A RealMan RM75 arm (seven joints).
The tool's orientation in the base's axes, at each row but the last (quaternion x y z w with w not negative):
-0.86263 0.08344 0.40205 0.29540
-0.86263 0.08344 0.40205 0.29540
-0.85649 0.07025 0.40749 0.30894
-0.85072 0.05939 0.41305 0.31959
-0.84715 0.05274 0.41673 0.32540
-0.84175 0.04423 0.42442 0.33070
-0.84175 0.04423 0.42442 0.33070
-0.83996 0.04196 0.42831 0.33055
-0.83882 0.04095 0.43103 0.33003
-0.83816 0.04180 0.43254 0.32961
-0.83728 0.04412 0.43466 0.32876
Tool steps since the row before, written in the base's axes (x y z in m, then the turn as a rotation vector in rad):
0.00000 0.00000 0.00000 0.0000 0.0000 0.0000
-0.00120 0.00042 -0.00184 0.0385 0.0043 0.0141
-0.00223 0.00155 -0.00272 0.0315 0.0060 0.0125
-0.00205 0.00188 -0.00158 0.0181 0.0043 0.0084
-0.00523 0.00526 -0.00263 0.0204 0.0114 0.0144
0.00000 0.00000 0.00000 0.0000 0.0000 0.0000
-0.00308 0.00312 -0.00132 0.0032 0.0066 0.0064
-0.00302 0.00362 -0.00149 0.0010 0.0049 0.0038
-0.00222 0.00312 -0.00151 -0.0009 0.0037 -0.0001
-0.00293 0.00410 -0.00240 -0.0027 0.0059 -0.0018
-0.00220 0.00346 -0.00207 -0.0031 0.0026 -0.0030
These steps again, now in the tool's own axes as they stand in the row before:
0.00000 0.00000 0.00000 0.0000 0.0000 0.0000
0.00061 0.00093 0.00194 0.0154 -0.0244 -0.0294
0.00075 0.00087 0.00367 0.0122 -0.0224 -0.0231
0.00014 0.00005 0.00320 0.0063 -0.0142 -0.0133
-0.00048 -0.00090 0.00780 0.0046 -0.0236 -0.0133
0.00000 0.00000 0.00000 0.0000 0.0000 0.0000
-0.00033 -0.00065 0.00452 -0.0014 -0.0096 -0.0010
-0.00002 -0.00097 0.00485 -0.0012 -0.0061 0.0006
0.00042 -0.00086 0.00400 0.0003 -0.0025 0.0028
0.00086 -0.00091 0.00544 0.0009 -0.0027 0.0061
0.00094 -0.00085 0.00442 0.0009 0.0006 0.0049

